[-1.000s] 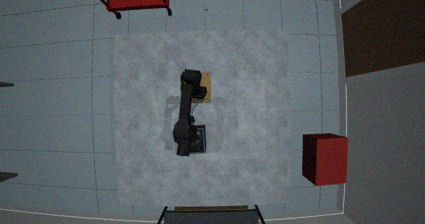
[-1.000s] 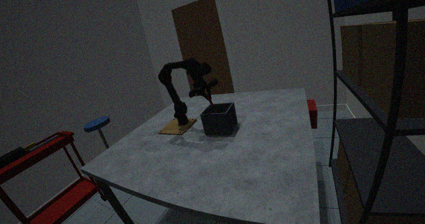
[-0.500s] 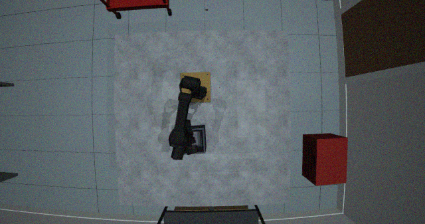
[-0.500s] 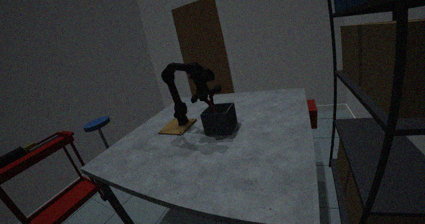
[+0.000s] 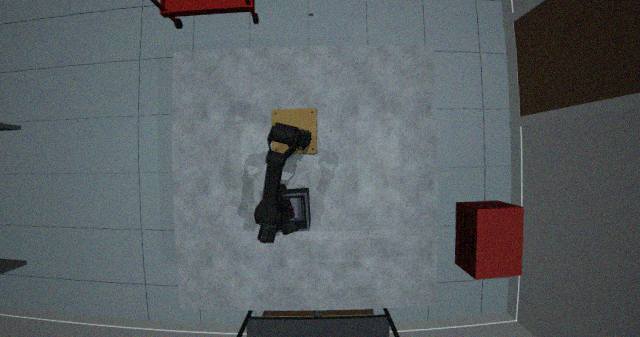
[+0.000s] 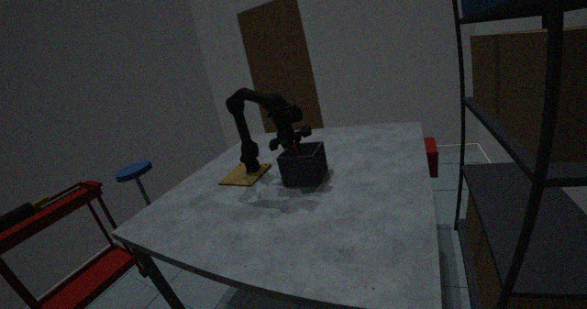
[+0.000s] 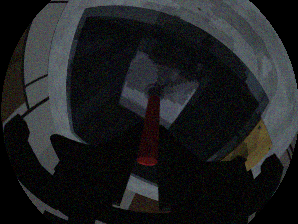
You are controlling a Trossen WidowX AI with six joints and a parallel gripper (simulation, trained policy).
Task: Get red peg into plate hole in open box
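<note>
The red peg is 10 mm to the right of my gripper tip. The rest, counted from my gripper tip: grey plate (70 mm below, 20 mm ahead, 10 mm to the right).
</note>
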